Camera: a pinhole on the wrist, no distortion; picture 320 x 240 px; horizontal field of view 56.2 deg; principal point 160.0 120.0 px. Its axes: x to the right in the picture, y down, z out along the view. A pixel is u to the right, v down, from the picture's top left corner.
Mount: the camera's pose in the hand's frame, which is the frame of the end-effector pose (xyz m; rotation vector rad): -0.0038 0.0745 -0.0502 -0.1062 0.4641 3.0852
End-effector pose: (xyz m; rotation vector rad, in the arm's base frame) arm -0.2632 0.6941 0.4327 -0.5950 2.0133 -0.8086
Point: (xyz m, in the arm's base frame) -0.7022 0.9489 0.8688
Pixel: behind the camera
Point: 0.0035 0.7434 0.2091
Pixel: 176.9 132.8
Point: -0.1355 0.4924 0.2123
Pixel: outside the picture
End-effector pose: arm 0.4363 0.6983 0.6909 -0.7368 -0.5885 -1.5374
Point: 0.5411 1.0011 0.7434
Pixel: 291.4 217.1
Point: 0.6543 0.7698 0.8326
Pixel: 73.6 48.7
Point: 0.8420 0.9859 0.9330
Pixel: 152.7 43.5
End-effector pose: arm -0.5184 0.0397 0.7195 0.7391 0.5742 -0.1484
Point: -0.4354 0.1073 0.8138
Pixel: 68.7 42.9
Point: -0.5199 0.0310 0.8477
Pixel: 296.1 226.6
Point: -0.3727 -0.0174 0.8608
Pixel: 79.0 191.5
